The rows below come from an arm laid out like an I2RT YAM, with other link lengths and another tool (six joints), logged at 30 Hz.
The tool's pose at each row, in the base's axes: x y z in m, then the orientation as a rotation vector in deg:
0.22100, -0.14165, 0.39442, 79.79, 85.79, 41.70
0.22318, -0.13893, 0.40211, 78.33, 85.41, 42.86
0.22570, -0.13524, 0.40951, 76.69, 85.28, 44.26
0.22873, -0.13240, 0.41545, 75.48, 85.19, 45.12
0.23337, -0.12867, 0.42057, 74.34, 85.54, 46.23
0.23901, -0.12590, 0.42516, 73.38, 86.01, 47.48
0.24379, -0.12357, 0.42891, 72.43, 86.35, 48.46
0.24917, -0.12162, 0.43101, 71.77, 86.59, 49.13
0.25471, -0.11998, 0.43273, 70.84, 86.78, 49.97
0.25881, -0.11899, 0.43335, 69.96, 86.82, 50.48
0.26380, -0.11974, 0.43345, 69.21, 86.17, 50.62
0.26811, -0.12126, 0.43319, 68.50, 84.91, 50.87
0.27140, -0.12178, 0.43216, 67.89, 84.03, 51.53
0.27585, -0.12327, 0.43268, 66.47, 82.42, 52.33
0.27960, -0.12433, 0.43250, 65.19, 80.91, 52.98
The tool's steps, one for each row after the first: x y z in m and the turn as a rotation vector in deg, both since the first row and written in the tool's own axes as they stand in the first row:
0.00102, 0.00825, -0.00147, -1.54, 0.41, -0.27
0.00307, 0.01656, -0.00268, -3.15, 1.14, -0.63
0.00468, 0.02363, -0.00272, -4.27, 1.59, -0.97
0.00747, 0.03079, -0.00113, -5.19, 2.50, -1.28
0.00954, 0.03773, 0.00173, -5.98, 3.59, -1.46
0.01130, 0.04348, 0.00422, -6.73, 4.44, -1.70
0.01313, 0.04794, 0.00795, -7.24, 5.02, -1.88
0.01476, 0.05207, 0.01202, -8.00, 5.69, -2.13
0.01591, 0.05450, 0.01533, -8.70, 6.05, -2.45
0.01555, 0.05653, 0.01994, -9.57, 5.71, -2.64
0.01448, 0.05782, 0.02420, -10.78, 5.04, -2.57
0.01448, 0.05817, 0.02767, -11.86, 4.89, -2.35
0.01327, 0.06022, 0.03175, -13.89, 4.37, -2.33
0.01258, 0.06142, 0.03540, -15.73, 3.83, -2.32

